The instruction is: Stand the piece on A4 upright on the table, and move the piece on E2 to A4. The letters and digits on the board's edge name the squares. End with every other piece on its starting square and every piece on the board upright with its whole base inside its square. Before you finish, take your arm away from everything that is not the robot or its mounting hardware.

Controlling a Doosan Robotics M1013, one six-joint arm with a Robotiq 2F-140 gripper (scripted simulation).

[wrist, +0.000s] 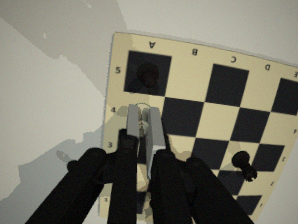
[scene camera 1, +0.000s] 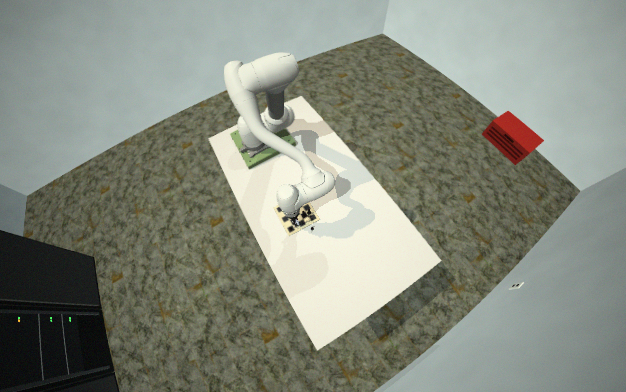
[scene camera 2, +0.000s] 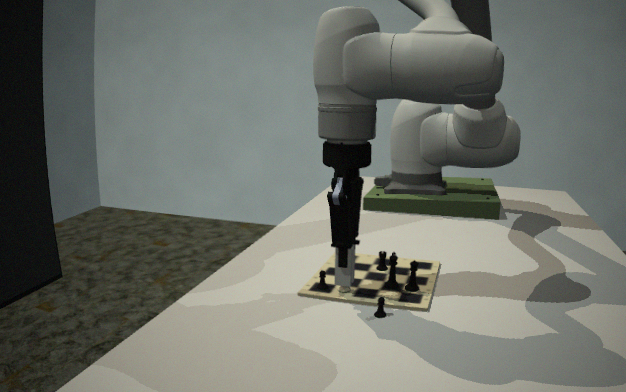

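Note:
My gripper (scene camera 2: 344, 282), chessboard (scene camera 2: 368, 286). Wrist view: chessboard (wrist: 213, 103), my gripper (wrist: 141, 119).

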